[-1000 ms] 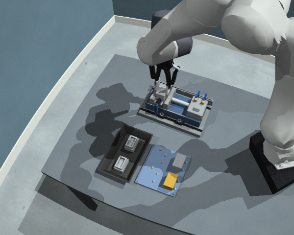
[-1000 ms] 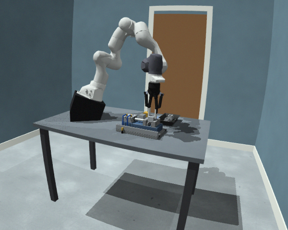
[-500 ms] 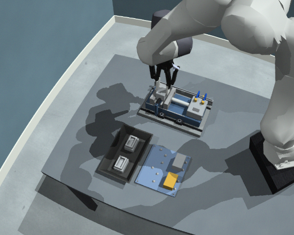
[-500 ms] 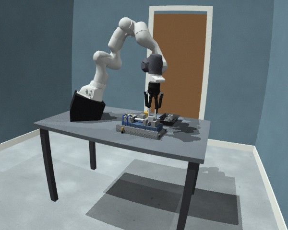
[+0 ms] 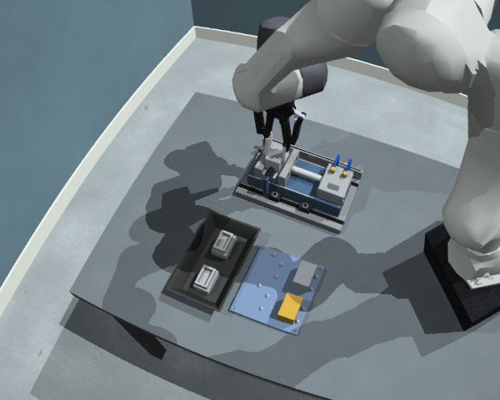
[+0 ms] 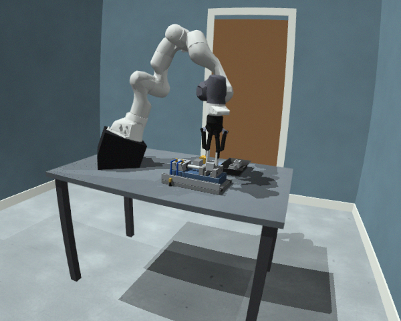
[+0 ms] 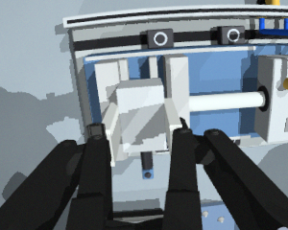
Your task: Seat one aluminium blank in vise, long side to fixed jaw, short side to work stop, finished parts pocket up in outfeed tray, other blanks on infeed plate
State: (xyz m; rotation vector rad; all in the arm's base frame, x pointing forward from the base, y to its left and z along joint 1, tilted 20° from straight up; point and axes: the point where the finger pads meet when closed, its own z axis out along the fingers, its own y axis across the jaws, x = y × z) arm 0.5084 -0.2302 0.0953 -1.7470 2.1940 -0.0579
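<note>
My gripper is now 3 cm short of the fixed jaw and 6 cm above it. From my hand the other things lie so: vise 7 cm behind, 2 cm to the left, 10 cm below; vise hose block 16 cm behind, 4 cm to the left, 6 cm below; moving jaw 3 cm behind, 1 cm to the left, 6 cm below.
</note>
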